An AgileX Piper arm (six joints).
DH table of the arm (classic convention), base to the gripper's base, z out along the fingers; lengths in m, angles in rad. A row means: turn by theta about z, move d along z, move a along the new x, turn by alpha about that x. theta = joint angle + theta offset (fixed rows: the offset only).
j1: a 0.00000  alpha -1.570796  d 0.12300  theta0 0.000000
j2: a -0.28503  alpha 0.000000  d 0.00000  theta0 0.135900
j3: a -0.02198  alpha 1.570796  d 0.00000  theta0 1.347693
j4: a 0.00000  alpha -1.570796  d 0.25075  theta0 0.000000
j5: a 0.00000  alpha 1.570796  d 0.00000  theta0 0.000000
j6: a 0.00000  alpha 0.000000  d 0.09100  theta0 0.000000
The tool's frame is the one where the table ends.
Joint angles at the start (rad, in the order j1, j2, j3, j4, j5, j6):
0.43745, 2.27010, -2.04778, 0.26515, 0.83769, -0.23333
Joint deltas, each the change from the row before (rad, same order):
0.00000, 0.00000, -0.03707, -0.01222, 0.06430, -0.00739
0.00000, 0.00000, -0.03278, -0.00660, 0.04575, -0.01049
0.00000, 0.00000, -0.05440, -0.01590, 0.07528, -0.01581
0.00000, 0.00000, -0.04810, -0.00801, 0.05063, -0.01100
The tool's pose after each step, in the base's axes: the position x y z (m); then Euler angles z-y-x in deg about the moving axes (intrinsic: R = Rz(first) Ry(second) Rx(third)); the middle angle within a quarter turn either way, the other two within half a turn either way. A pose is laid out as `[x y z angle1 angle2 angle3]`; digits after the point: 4 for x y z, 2 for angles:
[0.4566 0.2333 0.2373 -149.36 34.40 171.80]
[0.4555 0.2329 0.2449 -147.80 33.79 172.50]
[0.4534 0.2316 0.2574 -145.21 32.71 173.93]
[0.4521 0.2309 0.2692 -143.53 32.61 174.86]

